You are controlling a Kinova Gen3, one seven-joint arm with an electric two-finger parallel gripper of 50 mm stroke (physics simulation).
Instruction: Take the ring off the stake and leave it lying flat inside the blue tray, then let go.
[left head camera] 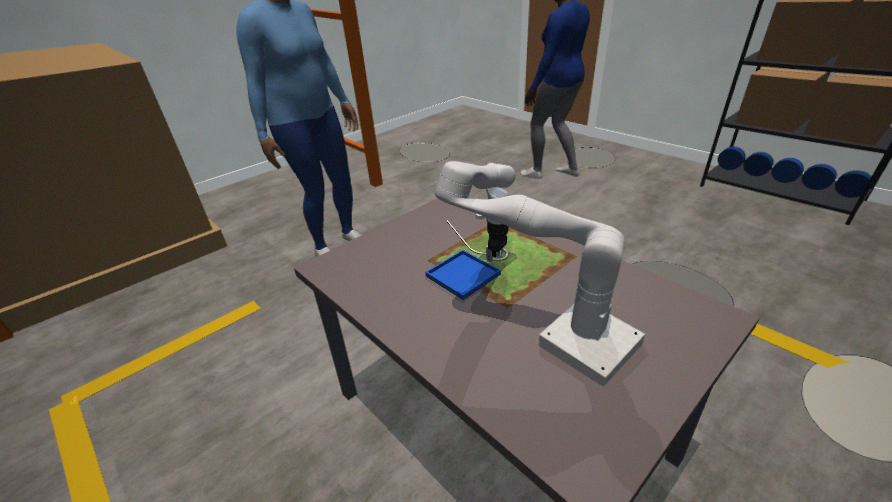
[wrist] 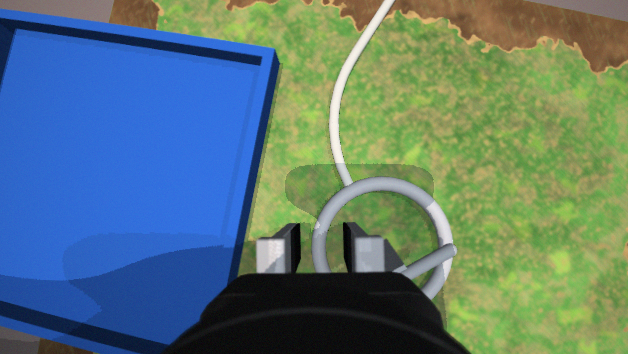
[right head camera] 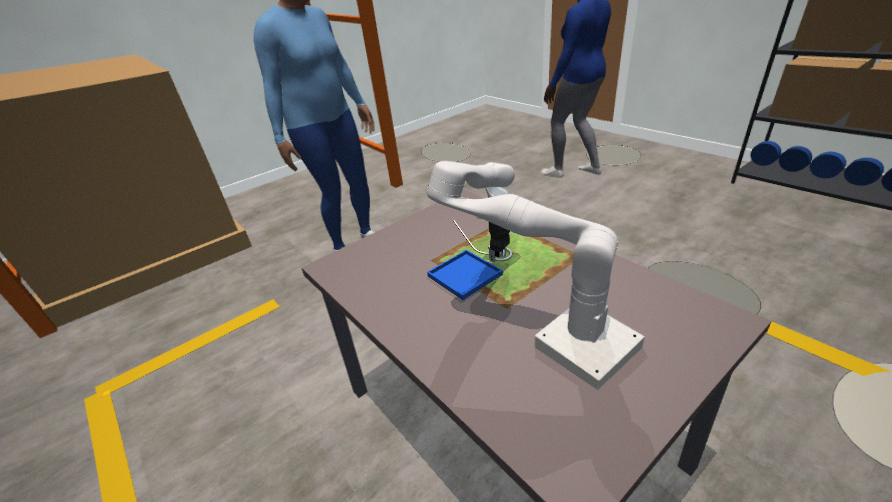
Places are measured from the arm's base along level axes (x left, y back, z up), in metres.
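Pixels of known places: gripper, fingertip midpoint: [left head camera: 491, 258] [wrist: 321, 240] [right head camera: 494, 258]; arm's base, origin of the base link: [left head camera: 586, 327] [right head camera: 584, 328].
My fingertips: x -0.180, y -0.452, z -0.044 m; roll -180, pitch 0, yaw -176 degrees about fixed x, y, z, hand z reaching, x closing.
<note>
Ahead of a thing's pixels: the offset from my fingertips to its middle. "pt": to the spot under its first point. Level surfaces: height alone.
A grey ring {pt dx -0.048, dy +0.036, dz +0.005 m} [left head camera: 506, 254] [right head camera: 510, 254] [wrist: 382, 183] lies around the stake on a green and brown mat. The stake {dx -0.035, dy +0.013, dz +0.003 m} [wrist: 430, 261], a short grey rod, leans across the ring's right part in the wrist view; its lower end is hidden by the gripper. A thin white curved strand [left head camera: 460, 236] [right head camera: 463, 234] [wrist: 334, 115] runs from the ring's far side. My gripper [left head camera: 493, 255] [right head camera: 495, 254] [wrist: 321, 240] is half open over the ring's left side, which shows between the fingers with gaps. The blue tray {dx +0.141, dy -0.029, dz +0.007 m} [left head camera: 458, 274] [right head camera: 461, 274] [wrist: 125, 150] is empty, left of the gripper.
The mat {dz -0.004 m} [left head camera: 539, 255] [right head camera: 539, 255] [wrist: 525, 150] lies partly under the tray's edge. The arm's white base plate [left head camera: 561, 345] [right head camera: 558, 349] stands on the table {dz -0.004 m} [left head camera: 387, 299] [right head camera: 393, 299]. Two people stand beyond the table.
</note>
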